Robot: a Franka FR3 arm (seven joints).
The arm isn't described. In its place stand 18 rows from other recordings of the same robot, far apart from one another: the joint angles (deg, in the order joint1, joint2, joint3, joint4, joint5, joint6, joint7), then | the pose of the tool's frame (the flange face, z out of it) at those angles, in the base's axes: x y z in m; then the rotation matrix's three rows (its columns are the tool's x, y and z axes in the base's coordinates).
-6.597 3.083 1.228 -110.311 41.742 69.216 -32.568 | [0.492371, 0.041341, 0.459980], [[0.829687, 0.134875, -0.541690], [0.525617, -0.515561, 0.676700], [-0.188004, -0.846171, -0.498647]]
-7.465 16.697 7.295 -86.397 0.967 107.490 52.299 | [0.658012, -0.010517, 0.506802], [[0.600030, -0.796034, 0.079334], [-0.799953, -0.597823, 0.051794], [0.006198, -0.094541, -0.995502]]
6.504 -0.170 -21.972 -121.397 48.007 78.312 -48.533 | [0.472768, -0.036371, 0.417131], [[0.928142, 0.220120, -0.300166], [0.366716, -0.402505, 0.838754], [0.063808, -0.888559, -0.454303]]
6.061 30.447 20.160 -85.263 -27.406 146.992 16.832 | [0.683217, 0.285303, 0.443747], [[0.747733, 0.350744, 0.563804], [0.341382, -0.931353, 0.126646], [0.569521, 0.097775, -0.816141]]
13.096 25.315 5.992 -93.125 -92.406 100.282 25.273 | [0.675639, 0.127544, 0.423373], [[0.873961, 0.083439, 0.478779], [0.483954, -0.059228, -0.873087], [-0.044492, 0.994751, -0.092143]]
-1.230 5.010 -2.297 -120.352 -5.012 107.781 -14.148 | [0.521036, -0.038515, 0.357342], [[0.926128, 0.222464, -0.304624], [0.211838, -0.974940, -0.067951], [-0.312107, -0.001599, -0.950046]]
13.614 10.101 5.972 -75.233 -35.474 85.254 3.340 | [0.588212, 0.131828, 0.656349], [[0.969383, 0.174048, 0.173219], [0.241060, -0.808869, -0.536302], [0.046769, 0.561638, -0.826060]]
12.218 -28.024 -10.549 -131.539 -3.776 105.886 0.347 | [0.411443, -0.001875, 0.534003], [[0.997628, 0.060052, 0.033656], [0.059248, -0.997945, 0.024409], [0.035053, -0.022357, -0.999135]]
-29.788 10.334 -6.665 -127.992 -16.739 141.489 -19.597 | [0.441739, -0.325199, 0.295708], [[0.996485, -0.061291, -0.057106], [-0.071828, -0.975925, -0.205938], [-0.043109, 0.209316, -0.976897]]
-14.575 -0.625 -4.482 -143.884 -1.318 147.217 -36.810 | [0.444411, -0.153087, 0.290826], [[0.944992, 0.321255, 0.061531], [0.323640, -0.945586, -0.033532], [0.047410, 0.051601, -0.997542]]
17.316 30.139 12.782 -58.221 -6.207 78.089 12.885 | [0.612697, 0.289671, 0.542606], [[0.952185, 0.266493, -0.149420], [0.257562, -0.963221, -0.076594], [-0.164336, 0.034447, -0.985803]]
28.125 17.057 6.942 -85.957 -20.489 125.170 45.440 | [0.575309, 0.374616, 0.541988], [[0.883953, -0.035574, 0.466220], [-0.047201, -0.998797, 0.013282], [0.465187, -0.033747, -0.884569]]
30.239 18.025 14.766 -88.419 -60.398 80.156 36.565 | [0.522635, 0.344987, 0.499144], [[0.932798, 0.005793, 0.360353], [0.310451, -0.520764, -0.795251], [0.183052, 0.853681, -0.487567]]
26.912 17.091 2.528 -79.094 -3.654 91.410 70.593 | [0.563529, 0.305900, 0.537777], [[0.755276, -0.653702, -0.047256], [-0.655103, -0.750762, -0.084835], [0.019979, 0.095031, -0.995274]]
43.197 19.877 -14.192 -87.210 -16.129 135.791 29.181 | [0.603761, 0.360708, 0.523500], [[0.812005, 0.157646, 0.561957], [0.178328, -0.983801, 0.018309], [0.555740, 0.085346, -0.826964]]
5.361 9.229 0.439 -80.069 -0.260 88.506 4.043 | [0.598595, 0.059902, 0.610674], [[0.999444, 0.030512, -0.013414], [0.030451, -0.999525, -0.004686], [-0.013550, 0.004275, -0.999899]]
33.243 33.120 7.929 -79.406 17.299 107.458 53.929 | [0.530299, 0.468601, 0.375167], [[0.891579, -0.356295, -0.279538], [-0.298485, -0.926546, 0.228955], [-0.340580, -0.120693, -0.932437]]
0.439 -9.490 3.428 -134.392 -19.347 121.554 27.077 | [0.474383, 0.017318, 0.396363], [[0.976281, -0.216192, -0.011639], [-0.210037, -0.932703, -0.293172], [0.052526, 0.288663, -0.955989]]
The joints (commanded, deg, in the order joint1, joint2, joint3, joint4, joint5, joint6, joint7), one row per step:
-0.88 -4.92 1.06 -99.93 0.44 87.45 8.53
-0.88 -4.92 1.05 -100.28 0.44 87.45 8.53
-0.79 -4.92 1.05 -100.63 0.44 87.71 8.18
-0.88 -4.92 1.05 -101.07 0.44 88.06 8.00
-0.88 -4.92 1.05 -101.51 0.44 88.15 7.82
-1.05 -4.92 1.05 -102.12 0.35 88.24 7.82
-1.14 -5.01 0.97 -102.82 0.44 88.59 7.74
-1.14 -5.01 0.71 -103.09 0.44 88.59 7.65
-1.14 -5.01 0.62 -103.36 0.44 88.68 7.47
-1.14 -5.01 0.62 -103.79 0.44 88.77 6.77
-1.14 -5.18 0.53 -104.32 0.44 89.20 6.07
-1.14 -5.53 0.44 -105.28 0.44 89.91 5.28
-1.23 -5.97 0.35 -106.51 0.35 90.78 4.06
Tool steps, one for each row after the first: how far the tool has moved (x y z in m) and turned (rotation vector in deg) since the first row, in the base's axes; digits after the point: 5 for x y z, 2 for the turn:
-0.00043 -0.00010 -0.00283 0.00 0.35 -0.01
-0.00034 0.00071 -0.00532 0.05 0.44 0.42
-0.00020 -0.00011 -0.00844 0.07 0.53 0.51
-0.00062 -0.00012 -0.01187 0.10 0.88 0.69
-0.00132 -0.00184 -0.01668 0.01 1.40 0.52
-0.00203 -0.00323 -0.02108 0.12 1.65 0.42
-0.00247 -0.00565 -0.02325 0.16 1.92 0.25
-0.00272 -0.00649 -0.02531 0.20 2.10 0.34
-0.00325 -0.00649 -0.02866 0.31 2.44 1.03
-0.00393 -0.00732 -0.03088 0.42 2.36 1.63
-0.00550 -0.00814 -0.03461 0.55 2.25 2.31
-0.00765 -0.00992 -0.03954 0.65 2.17 3.35

